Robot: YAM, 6 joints.
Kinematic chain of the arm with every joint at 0, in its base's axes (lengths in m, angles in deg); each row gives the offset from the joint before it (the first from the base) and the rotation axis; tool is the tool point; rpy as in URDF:
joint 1: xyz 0 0 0.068 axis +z
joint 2: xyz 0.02 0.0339 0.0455 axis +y
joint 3: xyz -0.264 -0.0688 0 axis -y
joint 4: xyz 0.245 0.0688 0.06 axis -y
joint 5: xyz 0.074 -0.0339 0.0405 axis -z
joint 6: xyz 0.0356 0 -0.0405 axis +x
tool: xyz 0 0 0 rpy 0 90 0
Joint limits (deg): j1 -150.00..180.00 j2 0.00..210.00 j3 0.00..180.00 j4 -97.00..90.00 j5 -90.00..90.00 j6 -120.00..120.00
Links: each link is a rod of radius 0.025 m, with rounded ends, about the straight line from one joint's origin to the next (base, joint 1, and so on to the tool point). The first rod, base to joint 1, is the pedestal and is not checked.
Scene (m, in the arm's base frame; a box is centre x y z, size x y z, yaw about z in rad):
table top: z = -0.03
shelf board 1: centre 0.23 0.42 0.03 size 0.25 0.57 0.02 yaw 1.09
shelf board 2: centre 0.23 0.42 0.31 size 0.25 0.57 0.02 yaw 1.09
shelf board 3: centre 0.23 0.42 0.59 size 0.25 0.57 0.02 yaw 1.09
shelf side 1: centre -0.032 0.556 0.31 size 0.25 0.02 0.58 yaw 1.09
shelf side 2: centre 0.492 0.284 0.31 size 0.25 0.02 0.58 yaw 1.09
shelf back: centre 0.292 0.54 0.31 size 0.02 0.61 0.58 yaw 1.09
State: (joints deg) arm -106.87 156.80 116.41 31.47 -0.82 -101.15
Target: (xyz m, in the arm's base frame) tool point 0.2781 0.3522 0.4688
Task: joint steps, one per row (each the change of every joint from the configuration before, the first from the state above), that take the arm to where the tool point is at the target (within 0.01 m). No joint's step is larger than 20 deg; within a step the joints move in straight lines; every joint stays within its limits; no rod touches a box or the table.
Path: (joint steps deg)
1: -3.56 -18.00 -5.44 7.32 -0.61 0.00
2: -3.57 -18.00 -5.44 7.31 -0.62 0.00
3: -3.56 -18.00 -5.44 7.32 -0.61 0.00
4: -3.57 -18.00 -5.44 7.32 -0.62 0.00
5: -3.56 -18.01 -5.44 7.31 -0.61 0.00
6: -3.57 -18.00 -5.44 7.32 -0.62 0.00
7: -3.56 -18.00 -5.45 7.31 -0.61 0.00
8: -3.56 -18.00 -5.44 7.32 -0.62 0.00
9: 1.21 6.56 17.86 -5.45 0.54 0.00
10: 1.21 6.56 17.85 -5.44 0.54 0.00
11: 1.22 6.57 17.85 -5.45 0.54 0.00
12: 1.21 6.56 17.85 -5.44 0.55 0.00
13: 1.22 6.56 17.86 -5.45 0.54 0.00
14: 1.21 6.56 17.85 -5.45 0.54 0.00

